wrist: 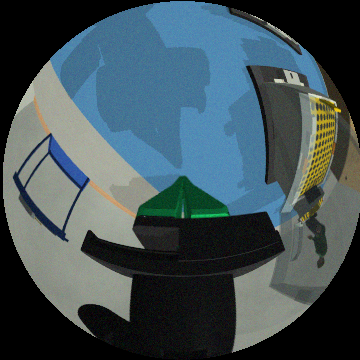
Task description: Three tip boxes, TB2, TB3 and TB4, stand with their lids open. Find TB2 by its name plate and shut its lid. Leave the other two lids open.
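Places are measured from the arm's base along level axes (x ahead, y left, z up), in metres.
Where they show: gripper, fingertip midpoint: [182,180].
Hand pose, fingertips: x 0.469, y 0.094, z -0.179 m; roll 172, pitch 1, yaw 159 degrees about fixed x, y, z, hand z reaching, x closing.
Each offset is from my fingertips to the top centre of the thing. "*": to the spot under its first point. Level surfaces: height alone.
My gripper [182,180] has green fingertips that meet at the lower middle of the wrist view; it is shut and empty, above the blue surface. A dark grey tip box @(0.167 m back, 0.028 m right, 0.053 m up) [286,130] with a yellow perforated tip rack [321,142] stands to its right. A small white plate @(* 0.147 m back, 0.096 m right, 0.005 m up) [292,76] is at the box's upper end; its lettering is too small to read. A see-through grey panel, seemingly its open lid, shows at the lower right. Part of another tip box [270,26] shows at the top right edge, its name not readable. The third box does not show.
The blue surface @(0.013 m down) [225,55] carries broad shadows. A pale border strip [80,127] with an orange-brown edge runs along its left side. A blue-framed stand [68,161] is at the left, beyond that edge. A small figure in green [320,242] shows at the lower right.
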